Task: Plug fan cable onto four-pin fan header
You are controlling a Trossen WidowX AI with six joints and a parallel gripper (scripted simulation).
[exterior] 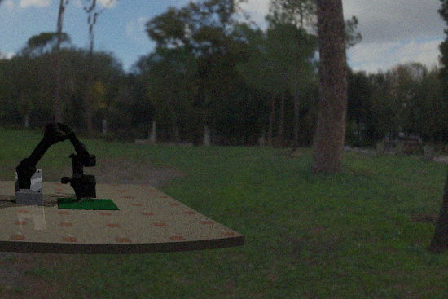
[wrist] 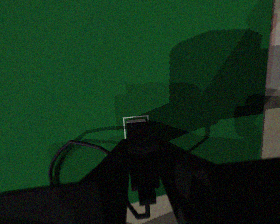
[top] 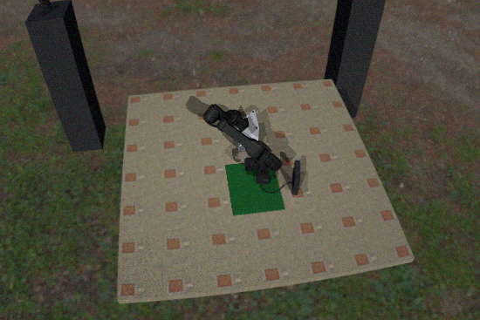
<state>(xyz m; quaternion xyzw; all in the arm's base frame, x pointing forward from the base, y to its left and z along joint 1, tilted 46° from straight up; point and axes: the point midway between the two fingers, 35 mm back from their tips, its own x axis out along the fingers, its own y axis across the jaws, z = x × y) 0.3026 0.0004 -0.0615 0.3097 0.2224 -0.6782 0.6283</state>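
Right now my gripper tip is 1 cm below the dark plug. Also, from my gripper tip: black fan (15 cm to the left, 5 cm ahead, 4 cm above); green board (4 cm to the right, 4 cm below, 3 cm ahead).
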